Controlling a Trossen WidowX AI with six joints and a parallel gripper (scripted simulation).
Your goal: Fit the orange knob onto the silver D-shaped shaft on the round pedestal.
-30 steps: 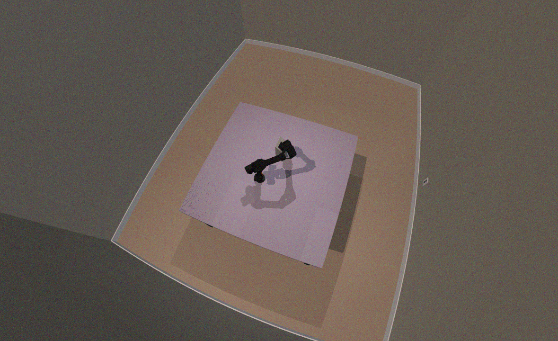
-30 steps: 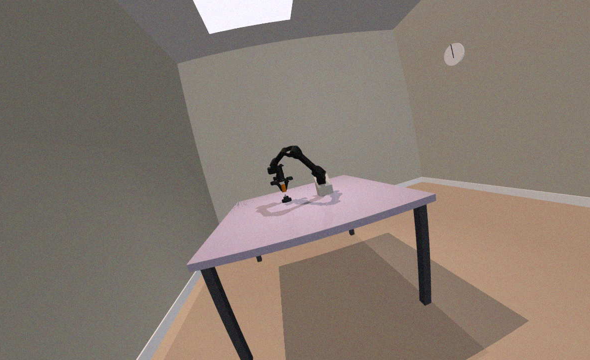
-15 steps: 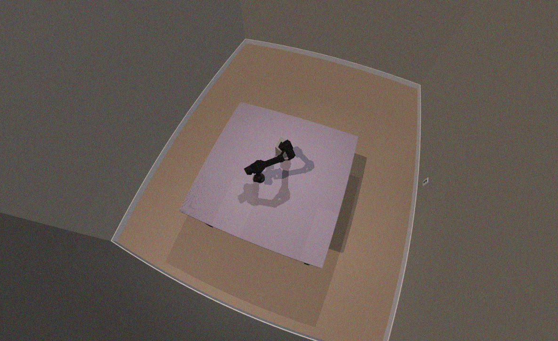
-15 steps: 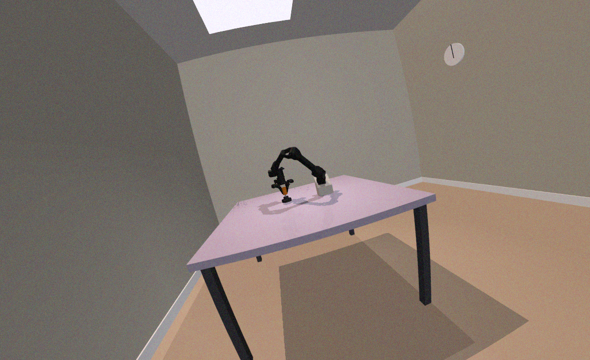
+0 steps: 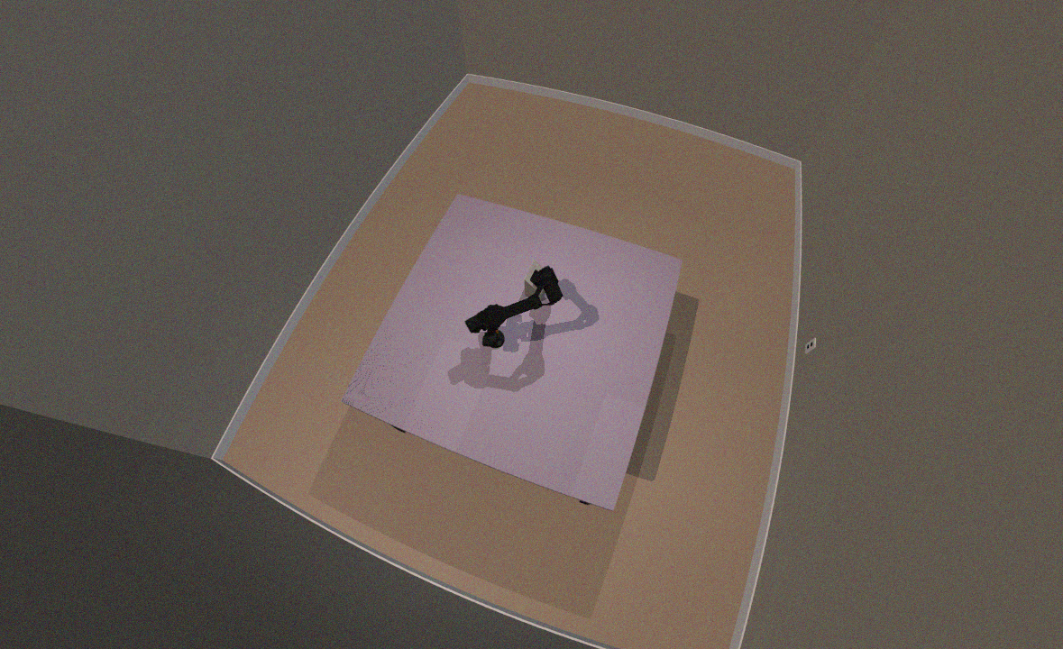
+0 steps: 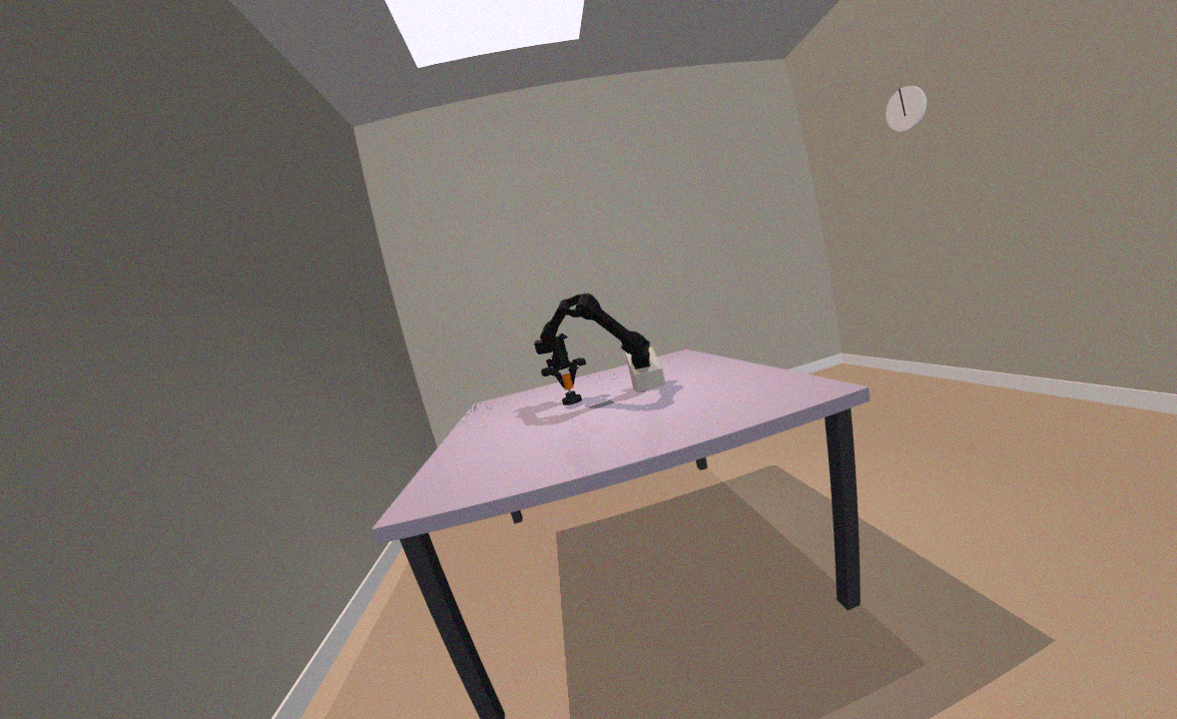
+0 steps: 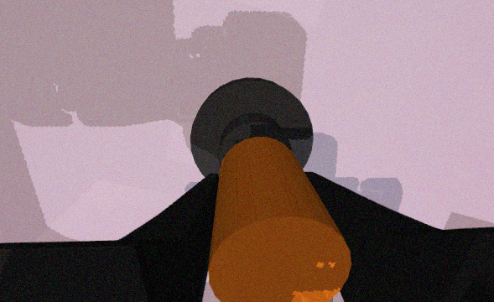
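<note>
Now: gripper tip 3 cm below the orange knob. The rest, counted from my gripper tip: dark round pedestal (4 cm below).
</note>
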